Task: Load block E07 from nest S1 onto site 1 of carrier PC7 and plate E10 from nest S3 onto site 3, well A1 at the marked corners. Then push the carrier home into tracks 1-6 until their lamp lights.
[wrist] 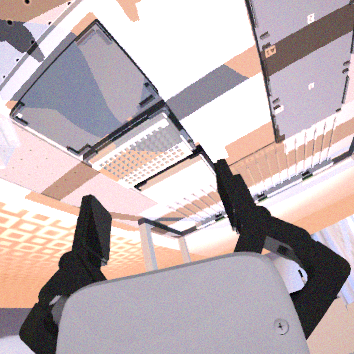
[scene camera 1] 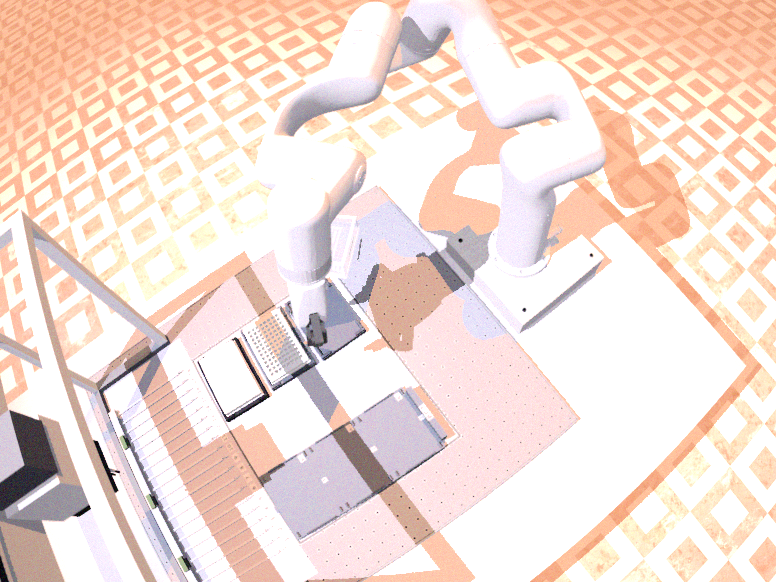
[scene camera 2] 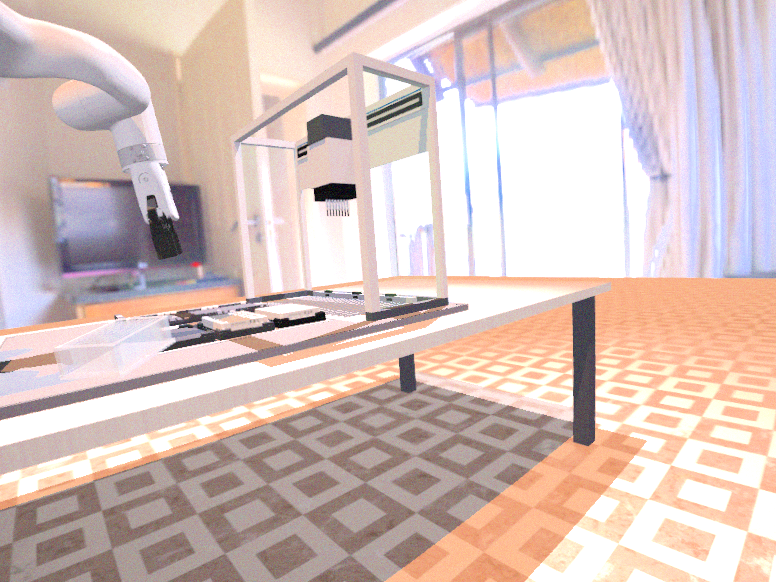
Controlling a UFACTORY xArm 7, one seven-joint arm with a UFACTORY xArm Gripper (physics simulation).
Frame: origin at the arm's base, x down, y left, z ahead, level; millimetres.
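Seen in the pictures: gripper, fingertip midpoint: (wrist: pixel 157 189) (scene camera 1: pixel 311 318) (scene camera 2: pixel 171 256); arm's base at its link origin: (scene camera 1: pixel 519 249).
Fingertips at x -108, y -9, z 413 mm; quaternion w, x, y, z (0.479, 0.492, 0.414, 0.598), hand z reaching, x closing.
Offsets run from my fingertips to a thing's top centre. "spot": to the spot under its first point.
My gripper (scene camera 1: pixel 317 337) (scene camera 2: pixel 169 255) (wrist: pixel 157 189) is open and empty, well above the nests. A white block with a grid of wells {spot: dx +123, dy -33, dz +92 mm} (scene camera 1: pixel 275 350) (scene camera 2: pixel 236 321) (wrist: pixel 150 150) sits in the middle nest. A flat white piece {dx +119, dy -26, dz +196 mm} (scene camera 1: pixel 230 377) (scene camera 2: pixel 288 310) (wrist: pixel 192 176) sits in the nest nearest the tracks. The nest nearest the arm base (scene camera 1: pixel 343 325) (wrist: pixel 75 105) is dark-edged and empty. The long grey carrier {dx +115, dy +219, dz +55 mm} (scene camera 1: pixel 313 498) (wrist: pixel 300 102) lies across from the nests, with no labware on it; an A1 mark shows in the wrist view. Nest numbers and block labels are unreadable.
The slotted tracks (scene camera 1: pixel 188 451) lie beyond the nests and carrier, with small green parts {spot: dx +123, dy +137, dz +443 mm} (scene camera 1: pixel 151 501) (wrist: pixel 262 195) at their far end. A white frame (scene camera 1: pixel 53 338) (scene camera 2: pixel 363 187) stands over them with a pipetting head {dx -257, dy +130, dz +407 mm} (scene camera 2: pixel 329 164). A clear bin {dx +88, dy -184, dz -94 mm} (scene camera 1: pixel 343 241) (scene camera 2: pixel 112 350) stands beside the empty nest.
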